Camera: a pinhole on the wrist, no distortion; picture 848 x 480 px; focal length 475.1 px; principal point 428.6 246.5 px. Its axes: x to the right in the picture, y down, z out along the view. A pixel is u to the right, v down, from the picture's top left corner.
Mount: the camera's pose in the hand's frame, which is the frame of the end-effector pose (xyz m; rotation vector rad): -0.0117 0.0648 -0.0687 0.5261 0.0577 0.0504
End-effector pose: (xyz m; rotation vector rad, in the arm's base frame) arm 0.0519 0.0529 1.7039 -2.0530 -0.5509 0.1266
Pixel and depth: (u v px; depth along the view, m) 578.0 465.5 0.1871
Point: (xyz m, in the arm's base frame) 0.0779 0.1625 1.5997
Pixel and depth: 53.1 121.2 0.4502
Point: -0.4233 0.2500 1.7558
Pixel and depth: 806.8 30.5 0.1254
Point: 0.1240 0.1181 1.7477
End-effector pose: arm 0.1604 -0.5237 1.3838 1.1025 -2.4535 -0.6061
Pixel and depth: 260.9 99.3 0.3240
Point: 0.2547 -0.5235 1.1288
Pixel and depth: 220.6 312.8 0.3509
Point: 0.1624 -0.4007 1.0980
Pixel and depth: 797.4 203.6 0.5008
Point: -0.1367 -0.8860 1.0752
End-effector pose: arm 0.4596 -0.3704 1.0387 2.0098 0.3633 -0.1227
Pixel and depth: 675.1 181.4 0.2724
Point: 0.5820 -0.4274 0.8569
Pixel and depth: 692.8 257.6 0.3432
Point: 0.6400 -0.4924 0.8130
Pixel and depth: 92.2 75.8 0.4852
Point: 0.0725 -0.5358 0.6900
